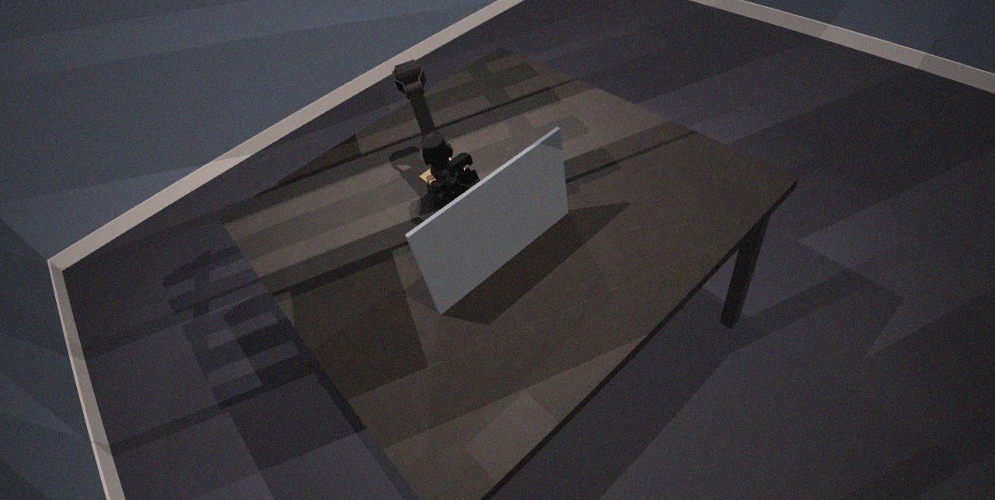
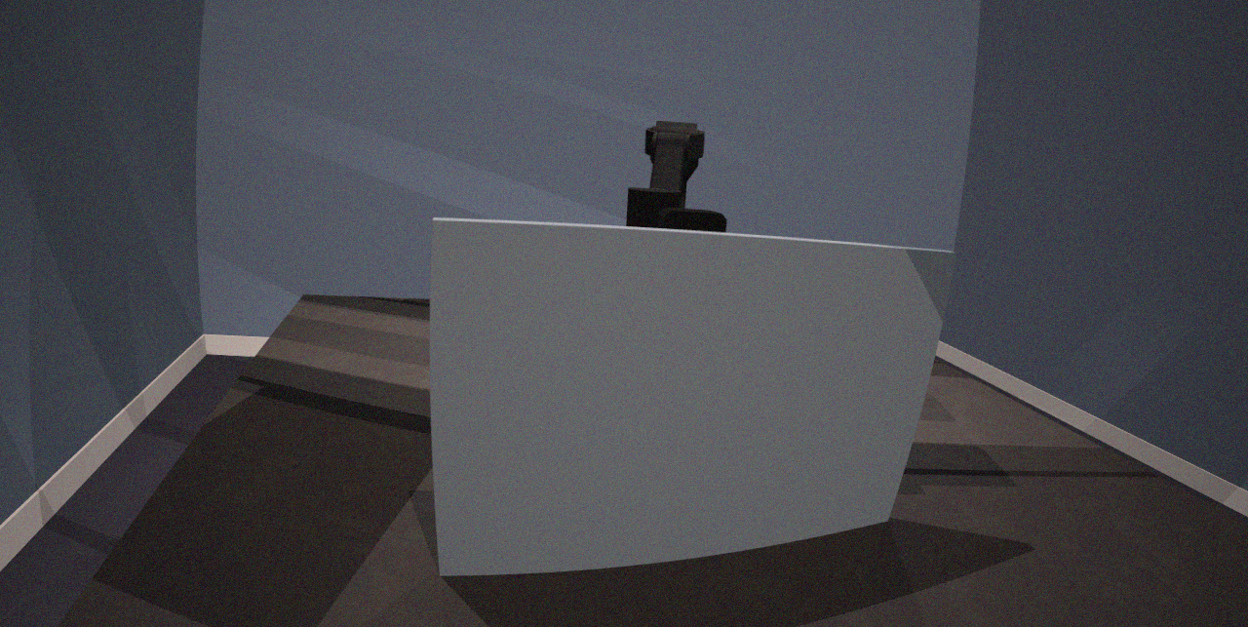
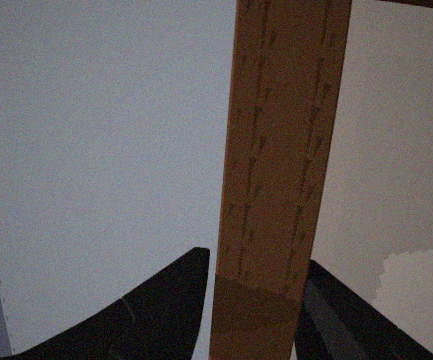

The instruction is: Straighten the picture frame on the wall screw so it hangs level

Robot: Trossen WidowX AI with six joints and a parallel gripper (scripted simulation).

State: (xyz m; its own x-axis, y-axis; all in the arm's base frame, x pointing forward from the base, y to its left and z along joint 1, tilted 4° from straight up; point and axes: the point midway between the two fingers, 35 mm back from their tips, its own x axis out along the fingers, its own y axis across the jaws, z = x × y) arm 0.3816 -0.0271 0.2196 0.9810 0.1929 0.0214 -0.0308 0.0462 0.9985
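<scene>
My gripper tip is 50 mm above the wooden picture frame, 10 mm to the left of it and 10 mm short of it. Also, from my gripper tip: grey wall panel (60 mm below, 20 mm ahead, 10 mm to the left).
</scene>
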